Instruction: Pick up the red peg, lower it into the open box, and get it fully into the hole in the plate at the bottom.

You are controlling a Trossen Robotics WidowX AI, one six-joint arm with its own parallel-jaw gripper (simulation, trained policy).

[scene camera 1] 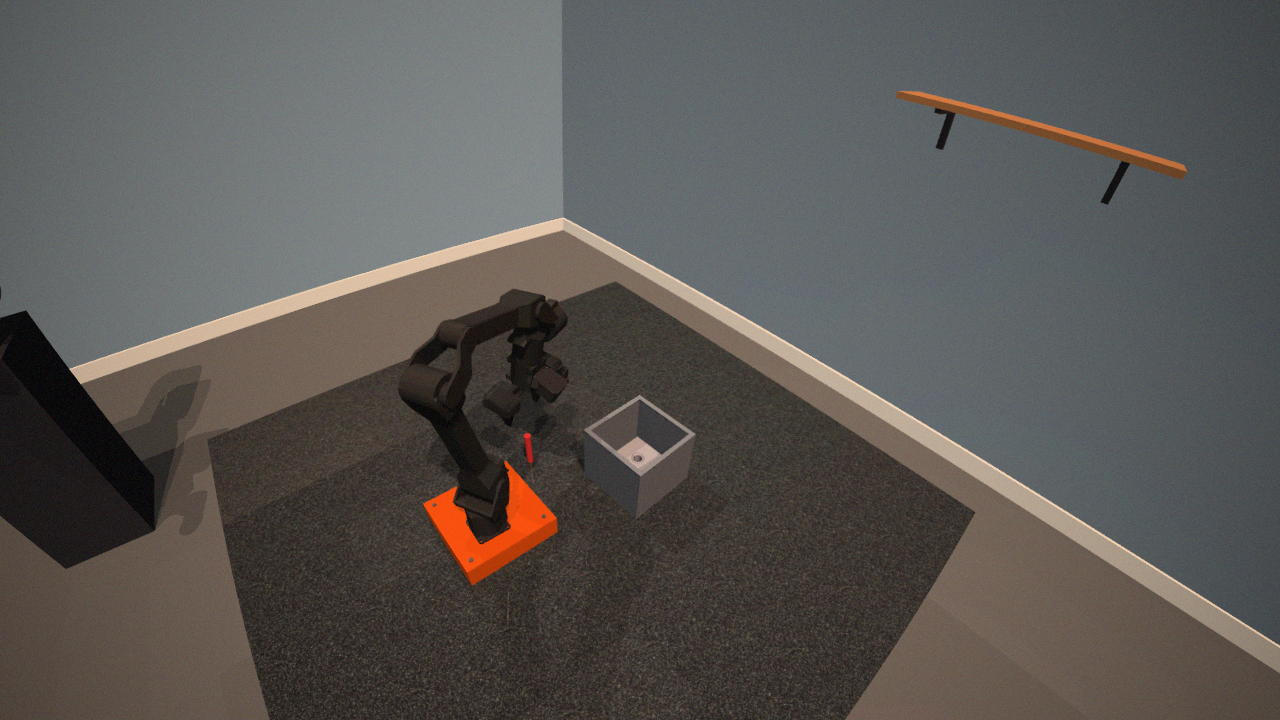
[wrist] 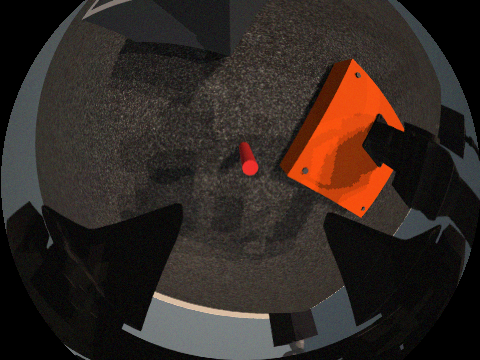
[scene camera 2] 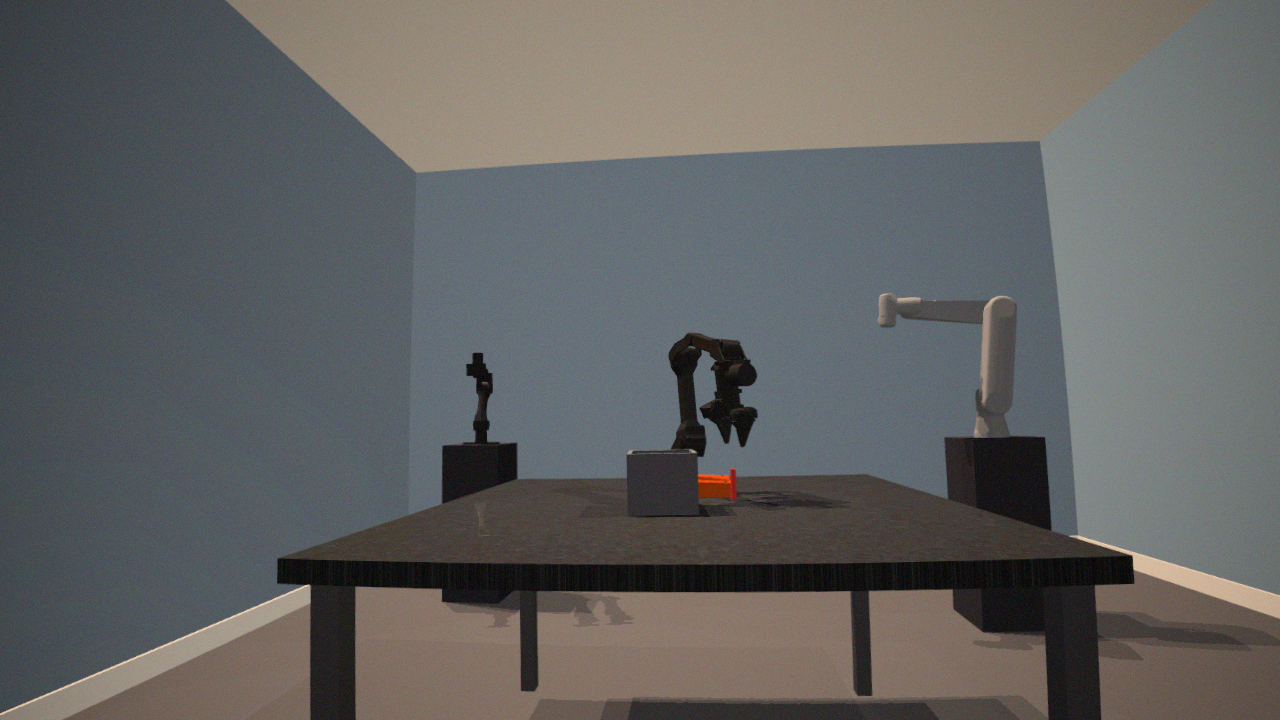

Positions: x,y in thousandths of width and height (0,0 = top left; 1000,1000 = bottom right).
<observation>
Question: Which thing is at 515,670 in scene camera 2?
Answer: A grey box.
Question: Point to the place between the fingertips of my gripper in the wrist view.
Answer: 539,604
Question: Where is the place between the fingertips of my gripper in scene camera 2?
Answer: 574,619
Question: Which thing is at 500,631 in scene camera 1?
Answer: A pale plate.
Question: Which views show my gripper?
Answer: Scene camera 1, the wrist view and scene camera 2: all of them.
</observation>
